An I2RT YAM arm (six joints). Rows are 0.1 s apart.
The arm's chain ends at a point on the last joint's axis. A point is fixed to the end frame.
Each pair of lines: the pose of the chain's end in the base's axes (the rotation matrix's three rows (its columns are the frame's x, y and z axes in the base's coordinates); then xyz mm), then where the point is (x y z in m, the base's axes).
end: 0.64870, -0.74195, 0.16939; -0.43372, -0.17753, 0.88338; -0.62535, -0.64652, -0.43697; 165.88, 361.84, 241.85
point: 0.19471 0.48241 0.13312
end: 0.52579, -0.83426, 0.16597; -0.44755, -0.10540, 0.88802; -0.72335, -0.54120, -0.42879; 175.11, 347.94, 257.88
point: 0.19663 0.47075 0.14998
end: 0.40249, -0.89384, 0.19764; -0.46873, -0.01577, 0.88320; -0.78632, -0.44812, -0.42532; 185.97, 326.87, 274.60
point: 0.20664 0.45065 0.16764
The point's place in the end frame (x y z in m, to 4 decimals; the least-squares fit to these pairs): 0.0344 0.0275 0.1589
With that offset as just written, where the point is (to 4 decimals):
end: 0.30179, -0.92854, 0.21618; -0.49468, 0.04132, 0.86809; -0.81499, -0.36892, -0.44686; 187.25, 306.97, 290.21
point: 0.2064 0.4290 0.1810
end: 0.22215, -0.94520, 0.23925; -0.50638, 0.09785, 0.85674; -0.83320, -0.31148, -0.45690; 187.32, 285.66, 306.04
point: 0.2070 0.4071 0.1962
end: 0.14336, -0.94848, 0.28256; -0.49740, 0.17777, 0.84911; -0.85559, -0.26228, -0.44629; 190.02, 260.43, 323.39
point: 0.2138 0.3831 0.2158
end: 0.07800, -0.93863, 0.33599; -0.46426, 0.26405, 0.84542; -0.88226, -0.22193, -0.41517; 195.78, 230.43, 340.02
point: 0.2260 0.3561 0.2376
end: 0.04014, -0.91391, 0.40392; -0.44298, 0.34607, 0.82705; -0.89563, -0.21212, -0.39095; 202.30, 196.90, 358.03
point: 0.2427 0.3226 0.2593
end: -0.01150, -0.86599, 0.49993; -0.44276, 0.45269, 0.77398; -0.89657, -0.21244, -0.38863; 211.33, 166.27, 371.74
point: 0.2666 0.2865 0.2733
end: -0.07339, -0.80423, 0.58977; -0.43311, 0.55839, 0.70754; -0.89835, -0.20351, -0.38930; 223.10, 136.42, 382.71
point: 0.2922 0.2493 0.2844
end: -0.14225, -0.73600, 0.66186; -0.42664, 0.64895, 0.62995; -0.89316, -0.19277, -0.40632; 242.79, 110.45, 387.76
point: 0.3228 0.2137 0.2872
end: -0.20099, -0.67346, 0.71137; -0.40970, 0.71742, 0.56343; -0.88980, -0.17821, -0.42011; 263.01, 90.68, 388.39
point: 0.3506 0.1858 0.2861
